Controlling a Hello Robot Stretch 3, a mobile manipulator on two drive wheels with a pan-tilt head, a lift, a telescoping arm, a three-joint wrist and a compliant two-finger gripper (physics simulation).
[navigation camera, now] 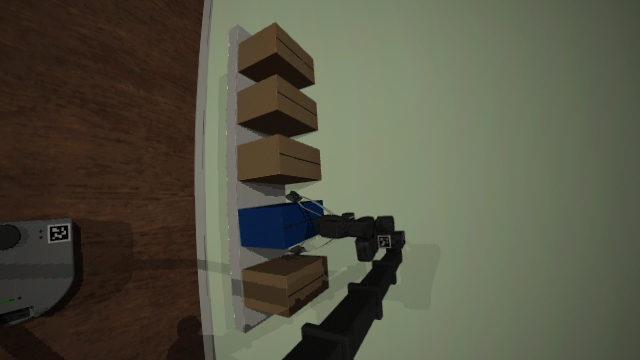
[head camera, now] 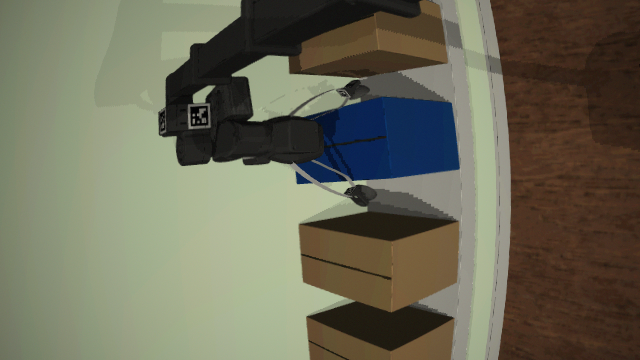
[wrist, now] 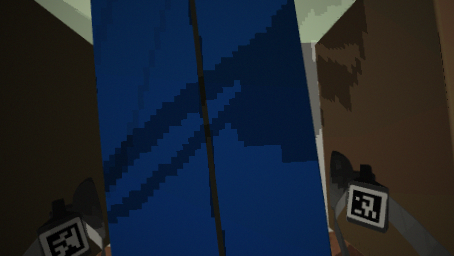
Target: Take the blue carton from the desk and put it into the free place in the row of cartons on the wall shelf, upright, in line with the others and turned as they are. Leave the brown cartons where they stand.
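Frame: origin at the robot's base, x back, y right, z up, level; centimetres.
Seen in the pictures: gripper, fingertip midpoint: (wrist: 217,184); robot's base at its link origin: (navigation camera: 4,235).
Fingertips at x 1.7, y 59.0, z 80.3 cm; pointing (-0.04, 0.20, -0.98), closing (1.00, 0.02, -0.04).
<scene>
Offsets run from my fingertips to a thing's middle.
The blue carton {dx -0.1, dy +3.4, dz -4.5 cm} (head camera: 420,137) (navigation camera: 261,228) (wrist: 260,210) stands upright on the pale wall shelf (head camera: 465,200) (navigation camera: 232,150), between two brown cartons. Its front face is about in line with theirs and it looks turned as they are, with a gap on each side. My gripper (head camera: 360,142) (navigation camera: 295,223) (wrist: 217,184) is open and points down over the carton's top part, one finger on each side. In the wrist view narrow gaps show between the finger pads and the carton's sides. The gripper body hides part of the carton's top in the head view.
A brown carton {dx +20.1, dy +2.9, dz -4.5 cm} (head camera: 412,42) (navigation camera: 265,287) stands close on one side, beneath the arm. On the other side stands another brown carton {dx -20.5, dy +4.0, dz -4.5 cm} (head camera: 425,267) (navigation camera: 258,160), with more brown cartons beyond it. The green wall is behind the row; the wooden floor lies below.
</scene>
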